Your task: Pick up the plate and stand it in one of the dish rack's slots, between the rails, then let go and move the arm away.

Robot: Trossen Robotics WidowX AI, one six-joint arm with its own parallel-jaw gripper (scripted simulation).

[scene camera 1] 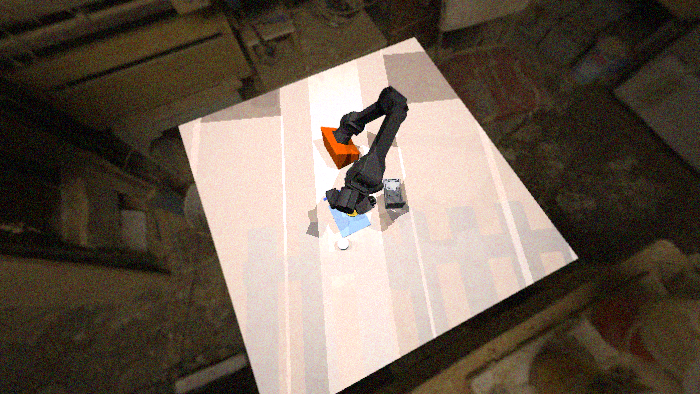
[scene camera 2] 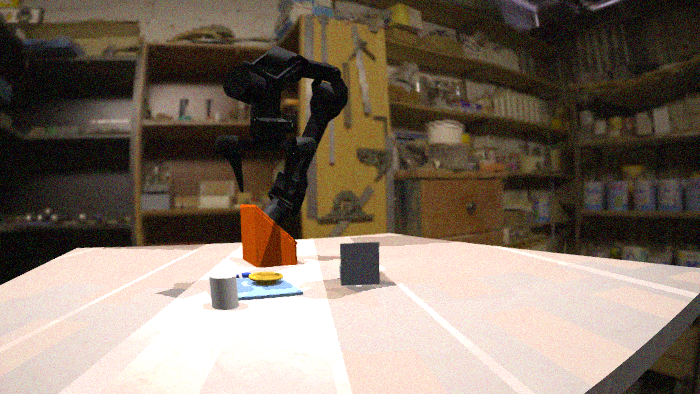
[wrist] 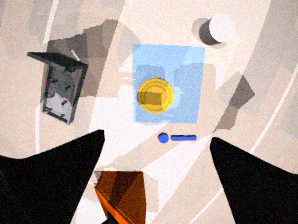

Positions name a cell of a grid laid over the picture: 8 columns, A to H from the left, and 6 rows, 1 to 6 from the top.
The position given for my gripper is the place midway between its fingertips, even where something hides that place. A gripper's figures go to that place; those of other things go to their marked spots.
Scene:
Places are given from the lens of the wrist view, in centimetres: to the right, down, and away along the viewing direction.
my gripper (wrist: E4): 1, 2, 10
yellow plate (wrist: E3): 1, -3, 25

